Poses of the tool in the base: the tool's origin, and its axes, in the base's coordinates. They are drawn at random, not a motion.
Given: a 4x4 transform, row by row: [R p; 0 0 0 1], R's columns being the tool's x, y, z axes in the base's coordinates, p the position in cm. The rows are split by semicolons.
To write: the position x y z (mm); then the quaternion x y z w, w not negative. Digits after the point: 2 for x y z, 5 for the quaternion. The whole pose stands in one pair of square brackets.
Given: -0.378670, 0.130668, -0.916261, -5.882; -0.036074, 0.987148, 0.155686, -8.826; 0.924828, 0.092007, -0.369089, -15.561; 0, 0, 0, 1
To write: [-58.82, -88.26, -155.61, -0.02860, -0.82688, -0.07489, 0.55664]
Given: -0.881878, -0.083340, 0.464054, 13.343; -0.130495, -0.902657, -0.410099, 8.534; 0.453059, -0.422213, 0.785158, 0.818; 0, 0, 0, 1
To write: [133.43, 85.34, 8.18, -0.24270, 0.22026, -0.94468, 0.01248]
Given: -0.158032, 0.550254, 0.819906, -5.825; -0.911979, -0.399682, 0.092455, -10.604; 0.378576, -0.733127, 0.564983, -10.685; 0, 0, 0, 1
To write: [-58.25, -106.04, -106.85, -0.41130, 0.21987, -0.72847, 0.50181]
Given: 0.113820, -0.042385, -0.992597, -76.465; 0.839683, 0.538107, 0.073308, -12.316; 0.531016, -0.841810, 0.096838, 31.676; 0, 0, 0, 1
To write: [-764.65, -123.16, 316.76, -0.34600, -0.57607, 0.33351, 0.66120]
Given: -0.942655, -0.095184, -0.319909, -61.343; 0.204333, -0.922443, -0.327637, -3.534; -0.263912, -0.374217, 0.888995, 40.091; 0, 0, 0, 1
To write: [-613.43, -35.34, 400.91, -0.15066, -0.18112, 0.96877, 0.07729]
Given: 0.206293, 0.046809, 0.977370, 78.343; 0.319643, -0.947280, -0.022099, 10.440; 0.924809, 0.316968, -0.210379, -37.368; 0, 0, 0, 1
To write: [783.43, 104.40, -373.68, 0.76876, 0.11917, 0.61859, 0.11026]
